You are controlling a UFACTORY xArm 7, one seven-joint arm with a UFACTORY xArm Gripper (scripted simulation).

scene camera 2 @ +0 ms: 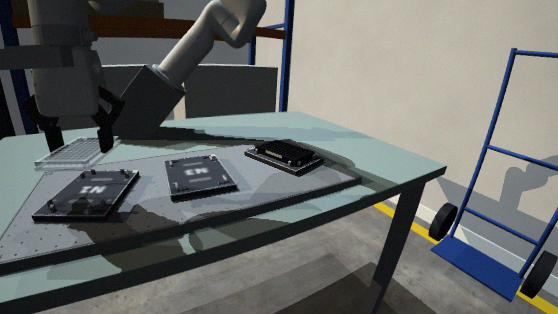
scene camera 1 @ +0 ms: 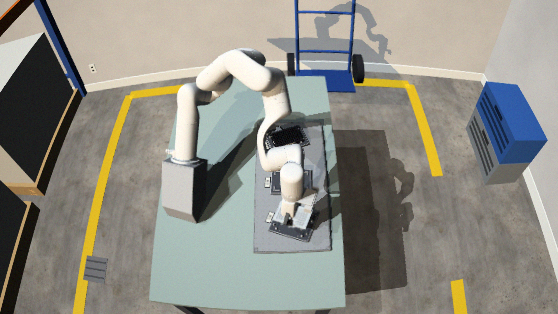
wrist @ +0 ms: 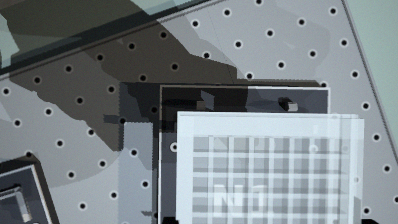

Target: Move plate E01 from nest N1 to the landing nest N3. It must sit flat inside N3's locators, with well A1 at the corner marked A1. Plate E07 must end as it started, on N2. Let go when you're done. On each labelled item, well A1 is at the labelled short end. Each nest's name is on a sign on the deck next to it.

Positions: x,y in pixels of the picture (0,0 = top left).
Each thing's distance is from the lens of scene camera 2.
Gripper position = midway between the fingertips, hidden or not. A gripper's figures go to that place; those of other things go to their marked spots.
gripper [scene camera 2: 82,150]: 49 cm
clear well plate E01 [scene camera 2: 81,154]: 45 cm
black plate E07 [scene camera 2: 282,151]: 59 cm
nest N1 [scene camera 2: 116,186]: 51 cm
The marked spots on the nest N1 and the clear well plate E01 are 9 cm apart.
